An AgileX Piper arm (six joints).
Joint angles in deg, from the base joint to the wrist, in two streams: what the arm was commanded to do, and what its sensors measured. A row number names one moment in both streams.
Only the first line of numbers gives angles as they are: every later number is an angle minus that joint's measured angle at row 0.
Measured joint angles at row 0:
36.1 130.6 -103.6 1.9 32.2 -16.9
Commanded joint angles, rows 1 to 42:
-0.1 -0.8 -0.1 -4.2 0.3 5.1
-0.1 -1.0 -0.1 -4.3 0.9 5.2
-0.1 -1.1 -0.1 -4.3 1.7 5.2
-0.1 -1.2 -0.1 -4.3 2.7 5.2
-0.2 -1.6 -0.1 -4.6 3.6 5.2
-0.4 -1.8 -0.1 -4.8 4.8 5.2
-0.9 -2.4 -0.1 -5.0 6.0 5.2
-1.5 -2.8 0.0 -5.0 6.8 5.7
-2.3 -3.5 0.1 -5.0 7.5 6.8
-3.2 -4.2 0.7 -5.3 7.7 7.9
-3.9 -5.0 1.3 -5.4 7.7 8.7
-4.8 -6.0 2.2 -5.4 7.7 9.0
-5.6 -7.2 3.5 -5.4 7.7 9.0
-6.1 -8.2 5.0 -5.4 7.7 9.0
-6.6 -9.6 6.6 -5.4 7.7 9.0
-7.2 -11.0 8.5 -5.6 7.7 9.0
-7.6 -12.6 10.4 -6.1 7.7 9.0
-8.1 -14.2 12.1 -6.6 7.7 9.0
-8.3 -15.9 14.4 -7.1 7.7 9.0
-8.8 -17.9 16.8 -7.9 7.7 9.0
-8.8 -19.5 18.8 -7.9 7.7 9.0
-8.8 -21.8 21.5 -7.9 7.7 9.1
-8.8 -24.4 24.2 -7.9 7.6 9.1
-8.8 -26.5 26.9 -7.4 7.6 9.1
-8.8 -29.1 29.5 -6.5 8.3 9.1
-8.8 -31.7 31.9 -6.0 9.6 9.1
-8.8 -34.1 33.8 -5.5 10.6 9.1
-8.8 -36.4 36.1 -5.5 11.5 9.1
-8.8 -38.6 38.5 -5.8 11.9 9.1
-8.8 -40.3 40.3 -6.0 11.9 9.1
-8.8 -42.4 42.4 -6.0 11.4 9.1
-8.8 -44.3 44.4 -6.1 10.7 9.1
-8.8 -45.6 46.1 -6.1 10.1 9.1
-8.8 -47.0 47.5 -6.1 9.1 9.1
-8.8 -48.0 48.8 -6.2 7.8 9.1
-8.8 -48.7 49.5 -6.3 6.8 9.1
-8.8 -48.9 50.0 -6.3 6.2 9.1
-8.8 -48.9 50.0 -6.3 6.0 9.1
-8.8 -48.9 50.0 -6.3 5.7 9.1
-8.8 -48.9 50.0 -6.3 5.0 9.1
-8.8 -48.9 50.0 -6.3 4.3 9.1
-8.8 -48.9 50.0 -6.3 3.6 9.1
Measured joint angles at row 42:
-8.4 -48.2 49.7 -5.9 6.7 9.1
